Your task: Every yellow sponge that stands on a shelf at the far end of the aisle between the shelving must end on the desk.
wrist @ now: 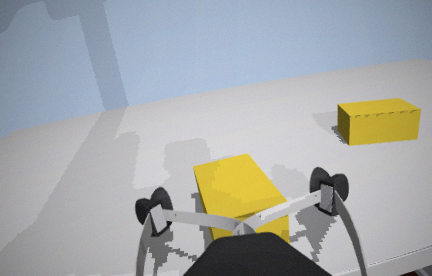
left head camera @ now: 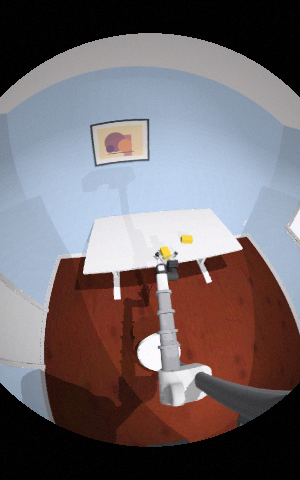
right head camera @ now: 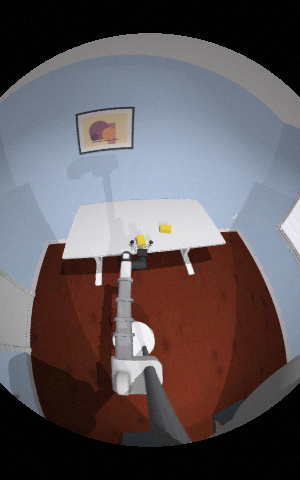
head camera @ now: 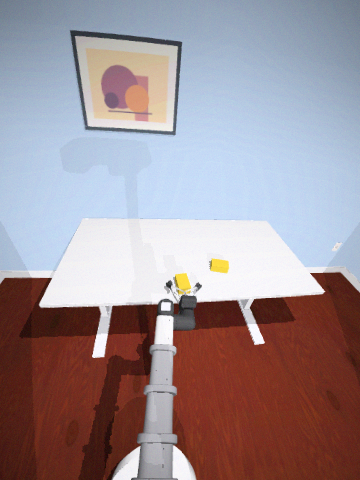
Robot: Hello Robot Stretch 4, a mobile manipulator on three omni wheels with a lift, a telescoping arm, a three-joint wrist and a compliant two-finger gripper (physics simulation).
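Places are measured from the robot's base along level axes (x ahead, y left, z up), in metres.
Pixels of known places: gripper, between the fingertips: (wrist: pixel 240 194) (left head camera: pixel 165 252) (right head camera: pixel 141 240) (head camera: pixel 183 282); robot's base, origin of its link: (left head camera: pixel 157 350) (right head camera: pixel 134 338).
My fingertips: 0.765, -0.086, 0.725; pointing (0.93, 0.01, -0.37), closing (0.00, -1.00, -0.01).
Ahead of a thing's pixels: the offset from my fingertips to its middle, as dx, dy, dz. Level surfaces: height alone.
A yellow sponge @[+0.004, +0.005, -0.010] (head camera: pixel 183 282) (left head camera: pixel 165 252) (right head camera: pixel 141 240) (wrist: pixel 235 185) lies on the white desk @[dz -0.032] (head camera: pixel 115 250) (left head camera: pixel 120 240) (right head camera: pixel 95 225) (wrist: pixel 280 135) near its front edge. My gripper (head camera: pixel 183 286) (right head camera: pixel 141 243) (wrist: pixel 240 194) is open, with its fingertips apart on either side of this sponge and a gap on each side. A second yellow sponge @[+0.154, -0.217, -0.010] (head camera: pixel 219 266) (left head camera: pixel 187 239) (right head camera: pixel 165 229) (wrist: pixel 380 125) lies on the desk farther back and to the right of the gripper. The shelving does not show in these views.
My extended arm (head camera: pixel 161 395) (left head camera: pixel 167 320) (right head camera: pixel 124 315) reaches over the dark red floor @[dz -0.752] (head camera: pixel 260 400) to the desk's front edge. A blue wall (head camera: pixel 240 150) with a framed picture (head camera: pixel 127 82) stands behind the desk. Two desk legs (head camera: pixel 101 332) (head camera: pixel 251 322) stand under the front.
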